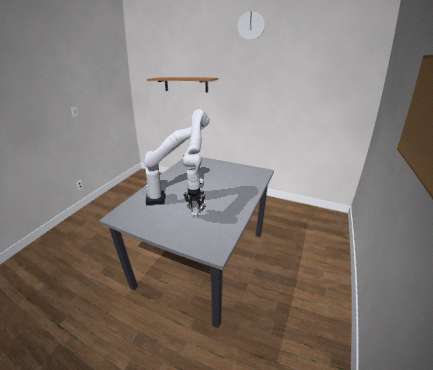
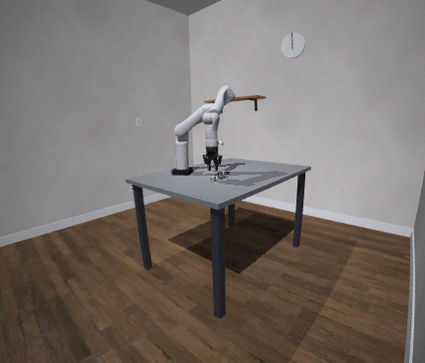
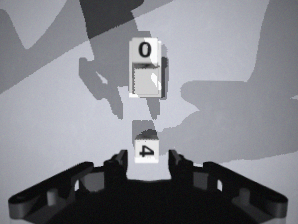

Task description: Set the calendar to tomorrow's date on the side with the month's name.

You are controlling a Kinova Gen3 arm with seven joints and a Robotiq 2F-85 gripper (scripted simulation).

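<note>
My gripper is now 70 mm above the white digit cube. Round my hand: calendar tray 110 mm to the left, 70 mm below.
</note>
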